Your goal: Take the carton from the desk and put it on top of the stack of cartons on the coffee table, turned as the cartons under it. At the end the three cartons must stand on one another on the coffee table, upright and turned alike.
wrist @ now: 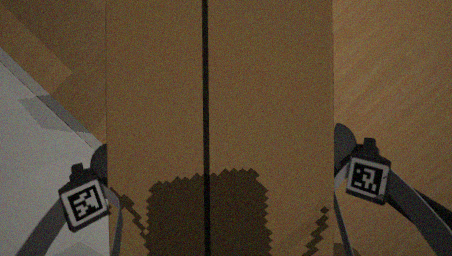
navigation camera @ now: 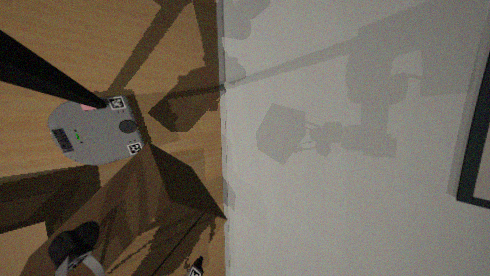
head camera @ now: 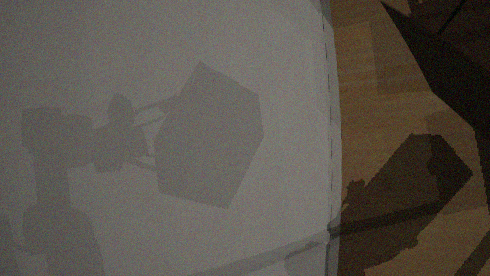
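Pixels of known places: gripper, fingertip midpoint: [wrist: 223, 154]; robot's base at its link origin: [navigation camera: 126, 125].
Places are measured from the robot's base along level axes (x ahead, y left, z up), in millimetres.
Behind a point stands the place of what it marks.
Note:
A brown carton [head camera: 450, 65] {z 1009, x 62, y -81 mm} [navigation camera: 180, 185] {z 1005, x 49, y -60 mm} [wrist: 270, 100] {z 1027, x -69, y -146 mm} with a thin black line along one face is held off the floor. In the wrist view it fills the middle from top to bottom. In the navigation view it is at the lower left, beside the base; in the head view part of it shows at the upper right. My gripper [navigation camera: 136, 256] [wrist: 223, 154] {z 971, x -18, y -143 mm} is shut on it, one fingertip pressed on each side. The desk, the coffee table and the stack of cartons do not show in these views.
A white wall [head camera: 290, 40] {z 313, x 595, y -511 mm} [navigation camera: 300, 225] {z 832, x 564, y -659 mm} [wrist: 40, 175] {z 397, x 583, y -565 mm} stands close beyond the carton, with shadows of arm and carton on it. Wooden floor [head camera: 355, 75] {z 1, x 518, y -418 mm} [navigation camera: 30, 20] {z 1, x -176, y 541 mm} lies below. My grey base [navigation camera: 100, 135] {z 160, x -115, y -16 mm} and black mast [navigation camera: 40, 70] {z 915, x -46, y 126 mm} are at the left. A dark frame [navigation camera: 467, 175] {z 1275, x 629, y -230 mm} is at the right edge.

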